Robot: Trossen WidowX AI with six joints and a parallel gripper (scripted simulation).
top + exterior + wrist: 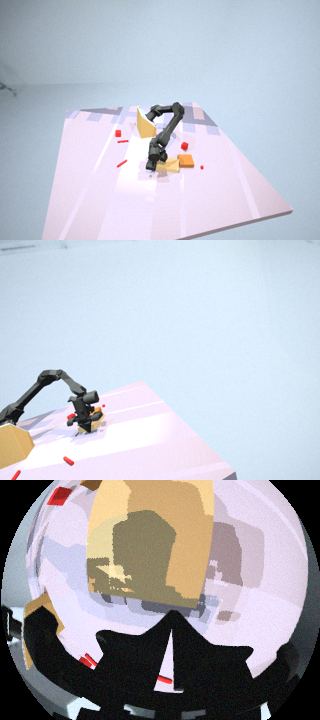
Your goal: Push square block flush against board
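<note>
The pale yellow board is 20 mm ahead of my gripper tip, 100 mm to the left of it and 10 mm above it. Round my gripper tip: orange square block (30 mm ahead, 240 mm to the left, 10 mm above); then tiny red cube (110 mm ahead, 320 mm to the left).
</note>
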